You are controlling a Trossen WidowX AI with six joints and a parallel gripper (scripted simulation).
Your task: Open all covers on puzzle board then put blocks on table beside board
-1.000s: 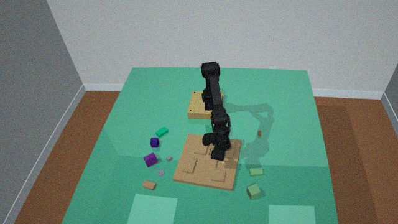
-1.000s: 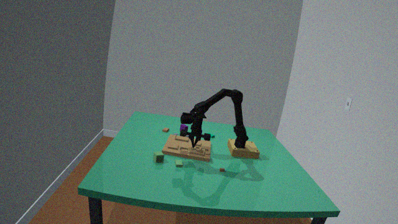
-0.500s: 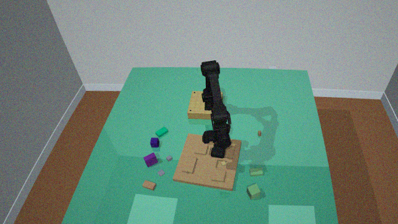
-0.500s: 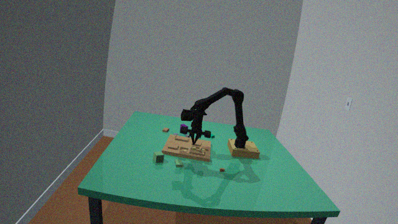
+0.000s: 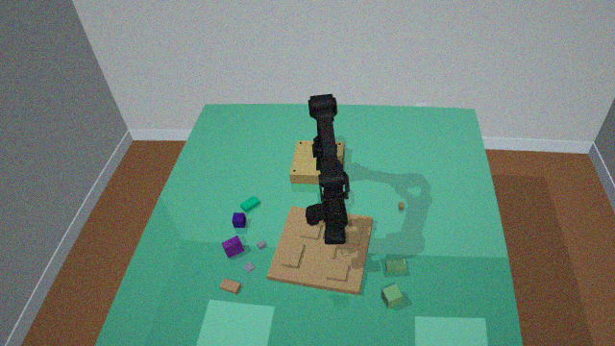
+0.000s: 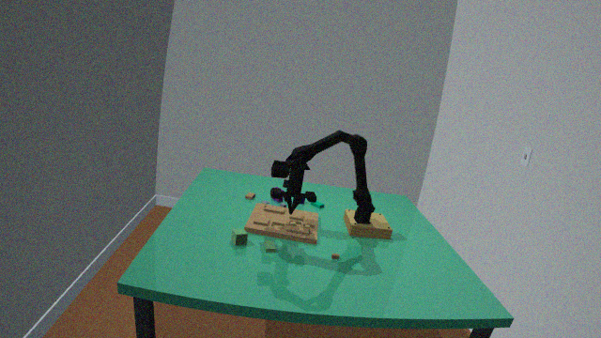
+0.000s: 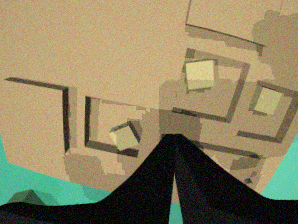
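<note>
Now: gripper tip 20 mm short of the tan puzzle board, 40 mm to the left of it and 50 mm above it. From my gripper tip the other things lie so: teal block: 190 mm behind, 320 mm to the right, 60 mm below; then orange block: 160 mm ahead, 340 mm to the right, 60 mm below; then purple cube: 100 mm behind, 340 mm to the right, 50 mm below.
</note>
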